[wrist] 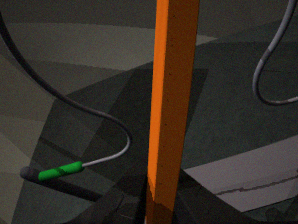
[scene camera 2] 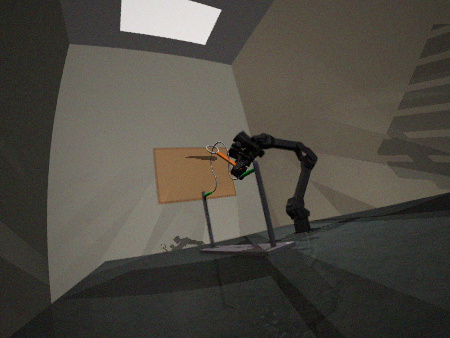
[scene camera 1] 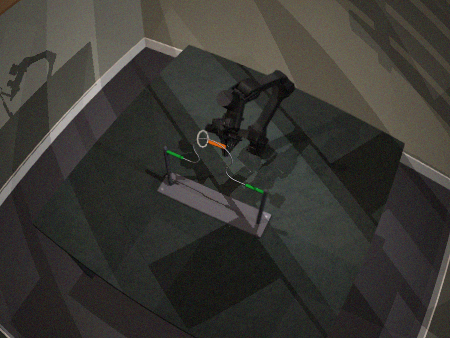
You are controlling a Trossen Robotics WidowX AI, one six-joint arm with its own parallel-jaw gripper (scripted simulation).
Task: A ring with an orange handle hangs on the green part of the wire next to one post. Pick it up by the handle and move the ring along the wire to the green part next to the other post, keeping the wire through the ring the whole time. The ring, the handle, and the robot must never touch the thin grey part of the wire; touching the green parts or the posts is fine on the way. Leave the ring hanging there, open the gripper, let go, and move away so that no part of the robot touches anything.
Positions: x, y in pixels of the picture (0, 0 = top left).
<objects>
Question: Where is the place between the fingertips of my gripper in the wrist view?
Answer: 153, 163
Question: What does my gripper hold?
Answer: A ring.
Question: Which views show my gripper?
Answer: The wrist view, scene camera 2 and scene camera 1: all of them.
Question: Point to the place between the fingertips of my gripper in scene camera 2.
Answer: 234, 170
</objects>
